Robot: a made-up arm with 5 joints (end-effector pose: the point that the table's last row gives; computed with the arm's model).
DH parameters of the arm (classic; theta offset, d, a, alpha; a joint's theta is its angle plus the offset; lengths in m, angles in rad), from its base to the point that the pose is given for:
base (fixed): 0 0.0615 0 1.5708
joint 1: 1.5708 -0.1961 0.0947 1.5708
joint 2: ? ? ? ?
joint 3: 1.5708 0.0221 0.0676 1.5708
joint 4: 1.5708 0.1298 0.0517 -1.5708
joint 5: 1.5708 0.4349 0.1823 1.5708
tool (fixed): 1.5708 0.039 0 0
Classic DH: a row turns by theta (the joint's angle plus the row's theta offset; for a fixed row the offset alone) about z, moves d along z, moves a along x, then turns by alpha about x.
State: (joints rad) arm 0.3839 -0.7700 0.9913 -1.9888 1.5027
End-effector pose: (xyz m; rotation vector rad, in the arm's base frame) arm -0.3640 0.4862 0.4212 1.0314 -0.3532 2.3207
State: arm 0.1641 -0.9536 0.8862 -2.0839 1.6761
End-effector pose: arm -0.3190 0.5495 0.4172 1.1688 -0.0331 2.2566
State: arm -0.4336 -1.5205 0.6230 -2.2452 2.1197
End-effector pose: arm -0.3025 0.6361 0.3025 1.5071 1.0983 1.9153
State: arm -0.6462 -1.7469 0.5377 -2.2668 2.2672
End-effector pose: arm -0.3465 0.6066 0.2683 1.5842 1.5726 1.7037
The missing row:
joint 2: -1.5708 -0.0672 0.0109 -1.5708
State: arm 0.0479 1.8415 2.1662 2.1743 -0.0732
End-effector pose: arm 0.0991 0.6171 0.1211 -0.7479 -0.2519 1.2451
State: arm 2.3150 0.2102 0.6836 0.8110 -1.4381
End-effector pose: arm -0.1395 0.5929 0.1438 -1.8391 -1.5239 -0.9722
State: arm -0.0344 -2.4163 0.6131 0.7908 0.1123
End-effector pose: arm 0.2067 -0.0597 0.2402 -2.3352 1.0388 -0.6862
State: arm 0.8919 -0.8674 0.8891 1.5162 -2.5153
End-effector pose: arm 0.1314 0.0582 -0.3635 2.2919 -0.9088 -0.9161
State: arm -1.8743 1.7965 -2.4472 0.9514 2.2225
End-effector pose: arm -0.0165 0.6322 0.0689 1.6861 1.1545 1.5402
